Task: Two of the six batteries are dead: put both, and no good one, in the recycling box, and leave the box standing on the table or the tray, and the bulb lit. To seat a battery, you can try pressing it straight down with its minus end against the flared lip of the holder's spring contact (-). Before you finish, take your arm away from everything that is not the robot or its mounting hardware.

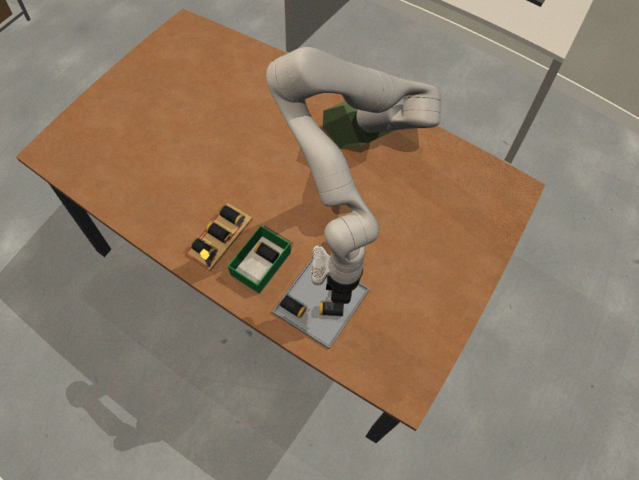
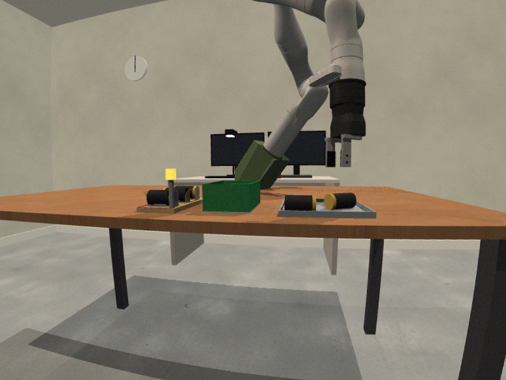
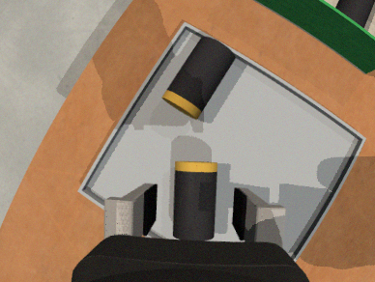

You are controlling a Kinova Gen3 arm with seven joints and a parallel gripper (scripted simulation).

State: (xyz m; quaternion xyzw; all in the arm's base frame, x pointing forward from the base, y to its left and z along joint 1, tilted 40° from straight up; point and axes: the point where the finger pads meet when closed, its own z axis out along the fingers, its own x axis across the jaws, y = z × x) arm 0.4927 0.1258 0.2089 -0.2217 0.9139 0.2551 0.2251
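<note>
The grey tray is 11 cm below my hand, 3 cm to the right of it and 1 cm behind it. The rest, counted from my hand: green recycling box 23 cm to the right, 9 cm below.
</note>
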